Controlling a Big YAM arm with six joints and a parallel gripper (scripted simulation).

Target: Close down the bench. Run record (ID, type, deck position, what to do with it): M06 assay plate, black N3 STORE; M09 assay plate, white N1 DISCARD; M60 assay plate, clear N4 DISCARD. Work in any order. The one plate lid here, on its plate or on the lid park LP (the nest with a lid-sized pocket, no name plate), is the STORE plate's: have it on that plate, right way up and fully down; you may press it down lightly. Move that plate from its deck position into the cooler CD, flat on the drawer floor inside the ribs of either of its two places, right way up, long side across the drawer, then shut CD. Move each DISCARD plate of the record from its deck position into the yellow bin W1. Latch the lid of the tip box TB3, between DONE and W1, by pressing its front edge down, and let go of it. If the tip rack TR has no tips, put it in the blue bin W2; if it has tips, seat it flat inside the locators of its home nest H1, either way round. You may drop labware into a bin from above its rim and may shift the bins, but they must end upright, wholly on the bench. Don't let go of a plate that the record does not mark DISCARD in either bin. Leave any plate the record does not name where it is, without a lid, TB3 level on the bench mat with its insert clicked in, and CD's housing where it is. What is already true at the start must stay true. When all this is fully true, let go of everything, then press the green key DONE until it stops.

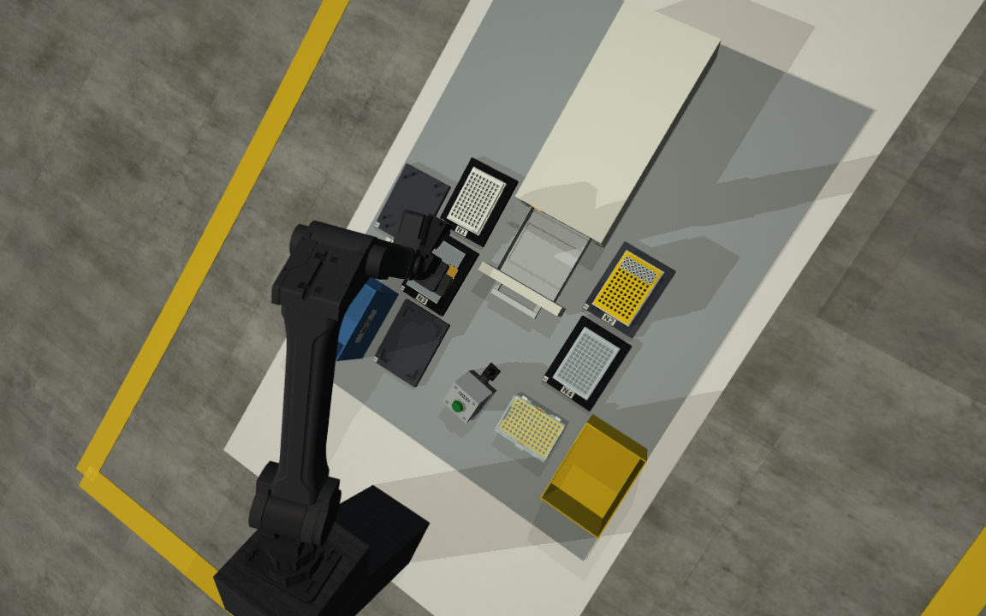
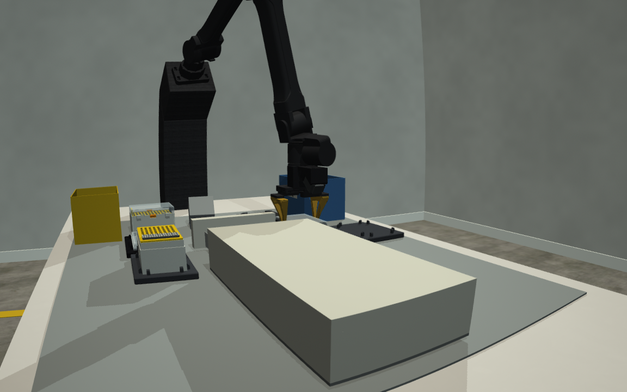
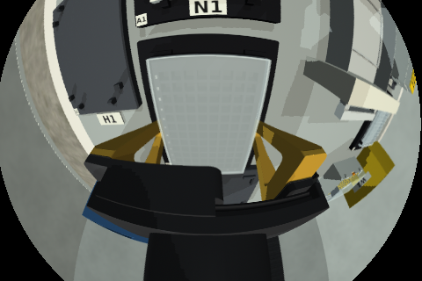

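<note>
The nest N3 is 2 cm below my hand. From my hand the other things lie so: clear plate lid: 1 cm above; then home nest H1: 12 cm ahead, 11 cm to the left, 2 cm below; then black plate: right at my hand.
</note>
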